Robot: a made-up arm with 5 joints.
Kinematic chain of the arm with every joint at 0, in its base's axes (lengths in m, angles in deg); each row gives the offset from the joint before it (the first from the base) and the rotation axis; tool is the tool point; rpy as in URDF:
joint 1: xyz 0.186 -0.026 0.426 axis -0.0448 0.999 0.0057
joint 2: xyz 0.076 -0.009 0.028 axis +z
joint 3: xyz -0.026 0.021 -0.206 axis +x
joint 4: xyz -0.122 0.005 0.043 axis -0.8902 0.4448 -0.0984
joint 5: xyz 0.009 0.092 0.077 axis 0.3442 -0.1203 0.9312
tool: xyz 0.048 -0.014 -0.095 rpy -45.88 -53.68 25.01
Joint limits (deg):
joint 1: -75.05..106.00
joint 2: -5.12..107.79
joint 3: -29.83..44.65
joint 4: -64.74..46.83
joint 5: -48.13..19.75
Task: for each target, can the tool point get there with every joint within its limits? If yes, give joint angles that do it. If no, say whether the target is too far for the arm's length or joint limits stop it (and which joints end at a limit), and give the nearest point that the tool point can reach.
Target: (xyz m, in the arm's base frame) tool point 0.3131 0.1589 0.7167
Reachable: no: joint limits stop it (at a limit: joint 1, joint 4, joint 5) | nearest point 0.1287 0.0438 0.5447 | short by 0.277 m
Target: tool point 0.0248 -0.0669 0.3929
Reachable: yes | joints 61.84 35.35 33.38 31.52 -26.56
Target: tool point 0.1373 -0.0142 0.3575
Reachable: yes | joints 8.57 4.79 25.98 -50.81 -16.43
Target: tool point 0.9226 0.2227 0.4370
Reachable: no: too far | nearest point 0.4204 0.0634 0.3571 | short by 0.533 m
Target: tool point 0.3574 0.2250 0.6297
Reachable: no: joint limits stop it (at a limit: joint 1, joint 2, joint 5) | nearest point 0.3252 0.1314 0.3912 | short by 0.258 m
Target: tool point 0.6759 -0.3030 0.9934
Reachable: no: too far | nearest point 0.3311 -0.1667 0.5130 | short by 0.607 m
